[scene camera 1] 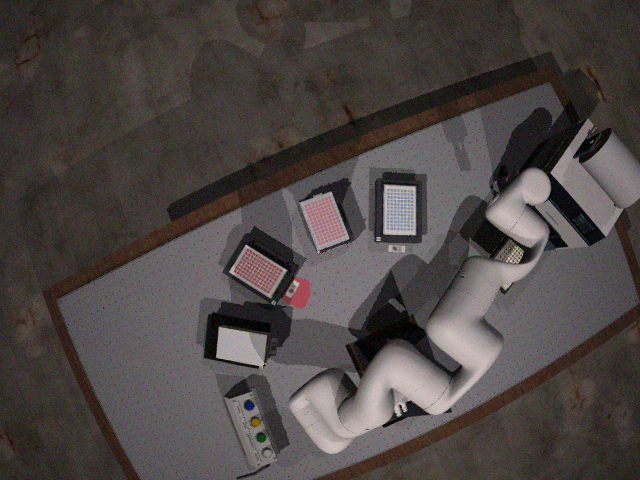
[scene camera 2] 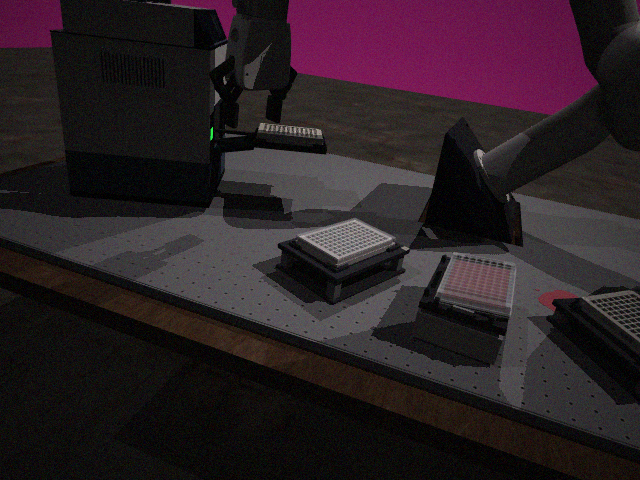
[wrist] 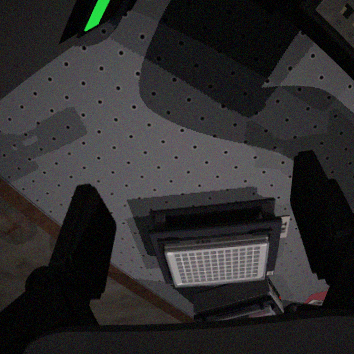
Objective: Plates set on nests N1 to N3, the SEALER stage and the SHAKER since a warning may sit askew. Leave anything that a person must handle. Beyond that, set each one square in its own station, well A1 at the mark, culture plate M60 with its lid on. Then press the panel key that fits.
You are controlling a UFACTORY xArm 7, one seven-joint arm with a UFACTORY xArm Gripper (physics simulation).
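Observation:
In scene camera 1 I see a white plate (scene camera 1: 236, 344) and a button box (scene camera 1: 245, 407). Scene camera 2 gives me my gripper (scene camera 2: 251, 123), which is open and holds nothing, together with a black instrument (scene camera 2: 186, 125); the plate is out of frame in scene camera 2. My gripper is there in the wrist view as well (wrist: 194, 191), and so is the instrument (wrist: 39, 39), while the plate is out of frame in the wrist view.

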